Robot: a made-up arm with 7 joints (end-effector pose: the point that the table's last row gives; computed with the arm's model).
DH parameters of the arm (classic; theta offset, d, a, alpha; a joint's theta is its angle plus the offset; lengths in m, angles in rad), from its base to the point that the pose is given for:
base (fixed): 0 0 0 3.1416
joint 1: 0 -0.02 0.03 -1.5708
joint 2: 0 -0.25 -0.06 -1.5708
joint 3: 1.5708 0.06 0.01 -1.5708
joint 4: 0 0.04 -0.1 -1.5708
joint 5: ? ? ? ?
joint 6: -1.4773 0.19 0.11 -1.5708
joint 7: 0 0.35 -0.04 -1.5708
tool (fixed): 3.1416 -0.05 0 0
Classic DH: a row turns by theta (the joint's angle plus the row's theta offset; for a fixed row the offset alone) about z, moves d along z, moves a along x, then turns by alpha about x.
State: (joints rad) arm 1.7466 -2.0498 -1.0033 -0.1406 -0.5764 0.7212 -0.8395
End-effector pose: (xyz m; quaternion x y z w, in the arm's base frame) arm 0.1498 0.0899 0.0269 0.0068 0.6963 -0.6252 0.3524
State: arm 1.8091 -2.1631 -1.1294 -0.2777 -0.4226 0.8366 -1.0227
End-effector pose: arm 0.0855 0.0856 0.0475 -0.1594 0.7567 -0.5610 0.2956
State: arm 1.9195 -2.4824 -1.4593 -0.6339 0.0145 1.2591 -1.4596
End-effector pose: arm -0.0608 0.0203 0.2791 -0.5043 0.8406 -0.1053 0.1674
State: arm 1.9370 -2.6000 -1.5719 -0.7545 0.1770 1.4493 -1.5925
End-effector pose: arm -0.0562 -0.0464 0.3996 -0.5633 0.8125 0.1066 0.1058
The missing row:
joint 5: -0.0935 0 -0.3214 0
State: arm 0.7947 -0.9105 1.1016 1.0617 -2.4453 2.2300 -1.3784
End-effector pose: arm -0.0696 0.5193 -0.1360 0.1257 -0.4532 0.3479 0.8110
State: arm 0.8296 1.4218 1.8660 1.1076 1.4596 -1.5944 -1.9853
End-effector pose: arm -0.0151 -0.2811 0.1077 0.2796 0.3163 -0.9006 0.1036
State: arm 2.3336 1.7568 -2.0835 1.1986 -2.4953 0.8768 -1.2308
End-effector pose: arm 0.2611 -0.4411 -0.0077 -0.6196 -0.4825 -0.6101 0.1051
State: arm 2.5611 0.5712 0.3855 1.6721 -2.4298 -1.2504 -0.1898
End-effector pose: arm -0.0904 -0.2963 0.3796 0.7479 0.2840 0.1743 0.5741
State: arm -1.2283 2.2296 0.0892 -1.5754 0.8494 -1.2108 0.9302
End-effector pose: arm -0.3119 0.5139 -0.4476 -0.1498 0.4971 -0.8547 0.0039
